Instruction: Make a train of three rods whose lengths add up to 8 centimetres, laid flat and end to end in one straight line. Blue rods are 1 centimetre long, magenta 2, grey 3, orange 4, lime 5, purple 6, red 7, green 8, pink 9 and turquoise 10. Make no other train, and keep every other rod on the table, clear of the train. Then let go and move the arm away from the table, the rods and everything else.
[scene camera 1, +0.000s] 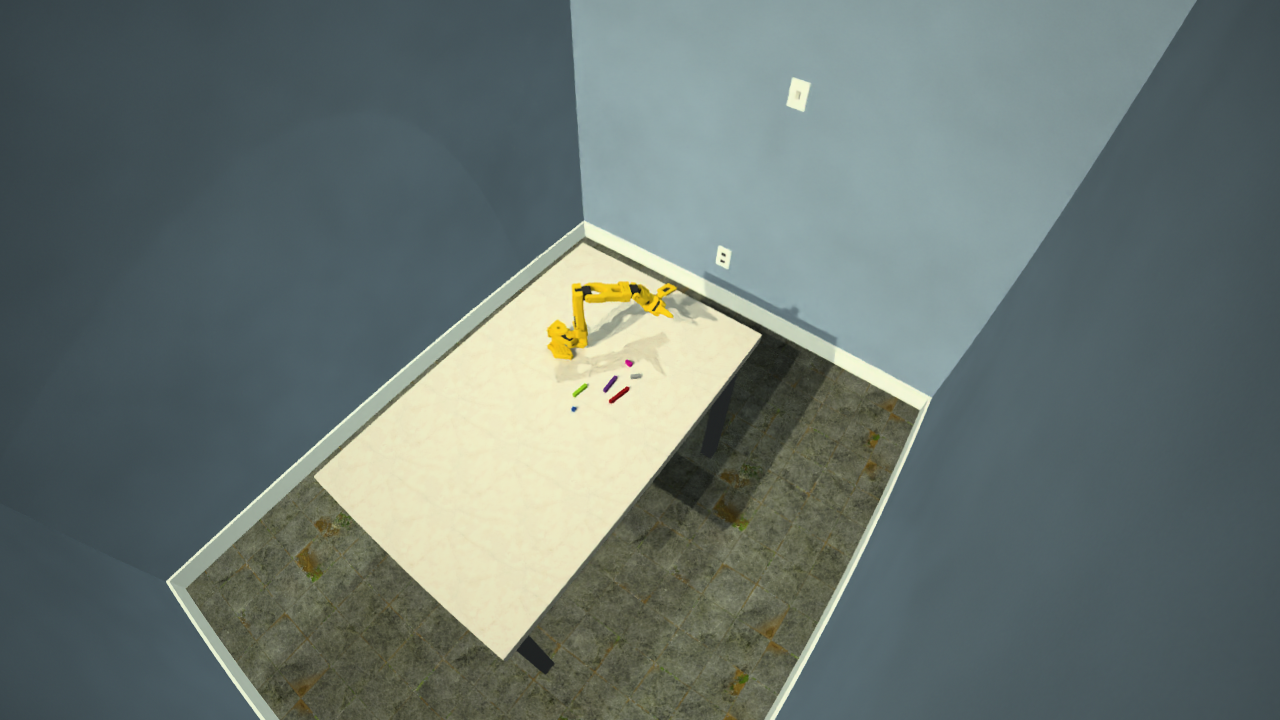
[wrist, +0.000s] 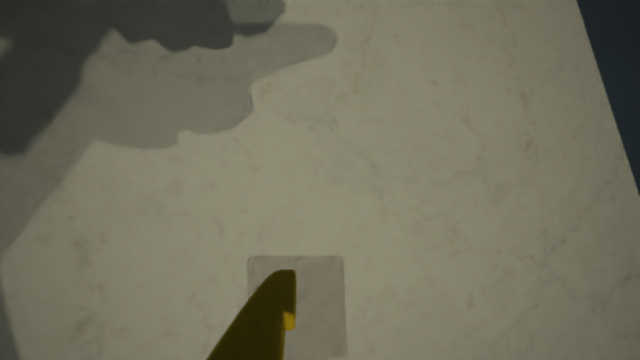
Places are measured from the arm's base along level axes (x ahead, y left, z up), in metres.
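Where they show: end effector, tool point: (wrist: 295, 291); arm's base, origin of the base link: (scene camera 1: 571, 349).
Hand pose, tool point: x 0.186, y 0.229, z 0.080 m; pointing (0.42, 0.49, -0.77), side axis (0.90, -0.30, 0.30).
Observation:
Things, the pixels of their top centre, and the offset from my tool point. Level surfaces: height alone.
- table, its level: dz -0.081 m
- magenta rod, middle of its top: (scene camera 1: 628, 362) dx -0.012, dy -0.171, dz -0.070 m
- grey rod, middle of its top: (scene camera 1: 635, 375) dx +0.033, dy -0.198, dz -0.070 m
- purple rod, middle of its top: (scene camera 1: 610, 382) dx -0.010, dy -0.264, dz -0.070 m
- red rod, middle of its top: (scene camera 1: 619, 394) dx +0.034, dy -0.279, dz -0.070 m
- lime rod, middle of its top: (scene camera 1: 579, 389) dx -0.066, dy -0.334, dz -0.070 m
- blue rod, middle of its top: (scene camera 1: 573, 408) dx -0.040, dy -0.394, dz -0.070 m
In the scene view several rods lie apart on the table (scene camera 1: 483, 465): magenta rod (scene camera 1: 629, 362), grey rod (scene camera 1: 636, 376), purple rod (scene camera 1: 610, 384), red rod (scene camera 1: 619, 394), lime rod (scene camera 1: 580, 390) and blue rod (scene camera 1: 573, 409). The purple rod lies between the lime and red rods. The grey rod lies just past the red rod's upper end, below the magenta rod. No rods are joined end to end. My gripper (scene camera 1: 673, 302) is open and empty, above the table's far end, up and right of the rods. The wrist view shows one notched jaw, the fixed jaw (wrist: 270, 320); no rod shows there.
The arm's base (scene camera 1: 561, 341) stands left of the rods, near the table's long edge. The wall outlet (scene camera 1: 723, 257) is on the wall beyond the gripper. In the wrist view a pale greyish rectangle (wrist: 320, 305) shows beside the jaw, and the table's edge runs down the right.

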